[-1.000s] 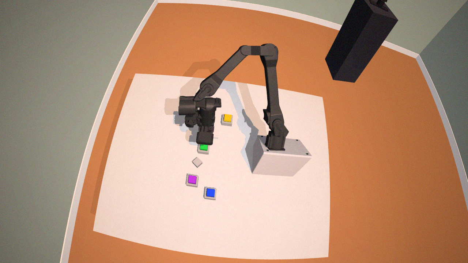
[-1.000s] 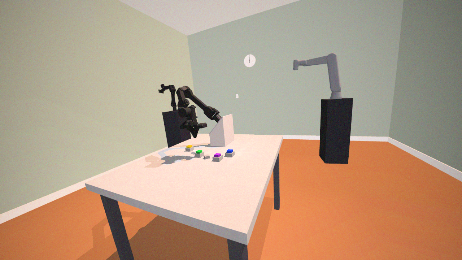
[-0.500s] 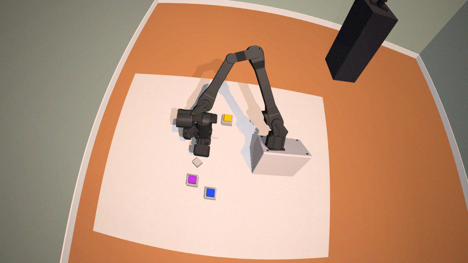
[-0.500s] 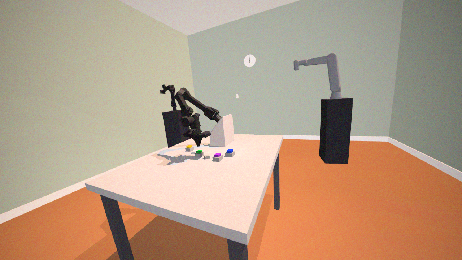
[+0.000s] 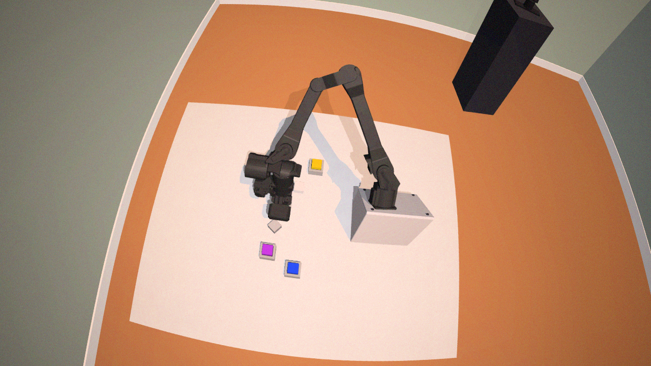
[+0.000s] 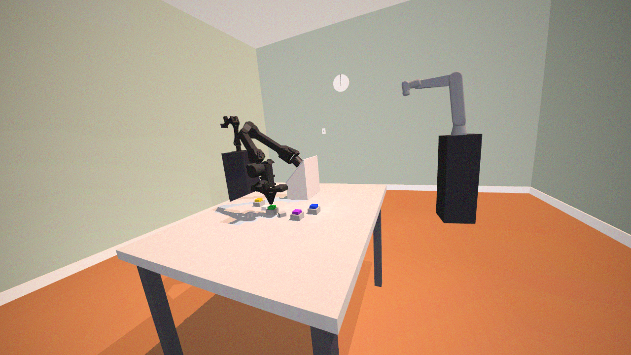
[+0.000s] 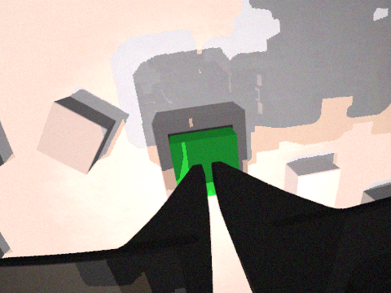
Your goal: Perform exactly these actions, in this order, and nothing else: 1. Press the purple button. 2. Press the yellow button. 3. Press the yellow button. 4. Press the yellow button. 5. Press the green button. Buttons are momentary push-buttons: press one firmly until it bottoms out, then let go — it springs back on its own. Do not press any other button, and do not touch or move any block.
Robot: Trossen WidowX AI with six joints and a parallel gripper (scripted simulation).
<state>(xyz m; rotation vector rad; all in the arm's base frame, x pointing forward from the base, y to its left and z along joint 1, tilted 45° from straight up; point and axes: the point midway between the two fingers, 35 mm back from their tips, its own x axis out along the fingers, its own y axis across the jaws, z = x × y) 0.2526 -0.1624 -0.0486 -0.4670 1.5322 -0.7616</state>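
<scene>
My gripper tip is now 70 mm to the left of the white block, 60 mm past it and 40 mm above it. From my gripper tip the other things lie so: purple button 150 mm to the left, 50 mm ahead, 20 mm below; then green button 20 mm below; then yellow button 140 mm to the right, 110 mm behind, 20 mm below.
</scene>
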